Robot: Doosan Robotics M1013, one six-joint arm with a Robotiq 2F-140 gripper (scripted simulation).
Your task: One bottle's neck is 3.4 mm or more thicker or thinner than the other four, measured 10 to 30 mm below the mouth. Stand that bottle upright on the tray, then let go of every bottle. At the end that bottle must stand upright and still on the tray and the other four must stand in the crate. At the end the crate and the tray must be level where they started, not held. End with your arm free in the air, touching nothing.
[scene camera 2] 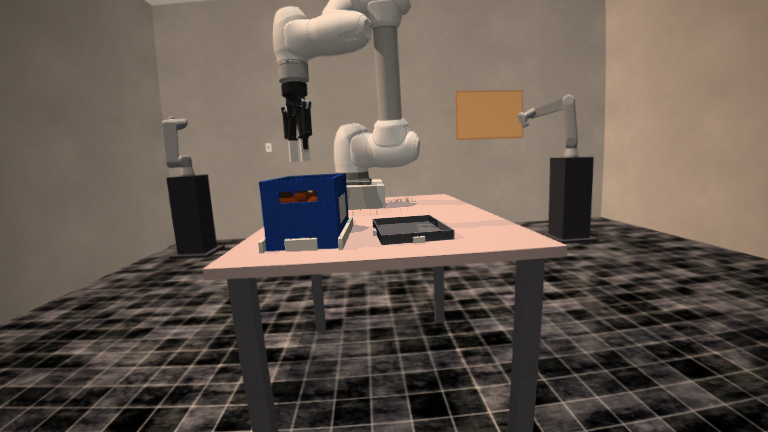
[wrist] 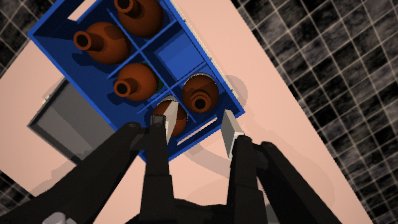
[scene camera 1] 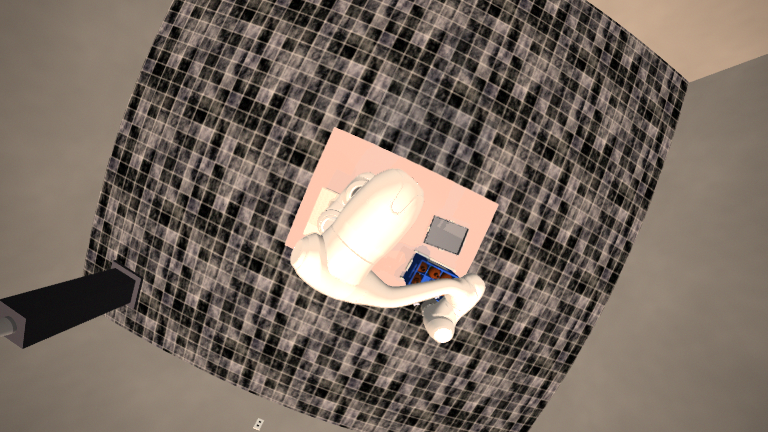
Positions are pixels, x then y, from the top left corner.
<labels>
dark tray: scene camera 2; wrist; scene camera 1 447,235
same spot on dark tray: [scene camera 2: 395,230] = [wrist: 101,127]
</labels>
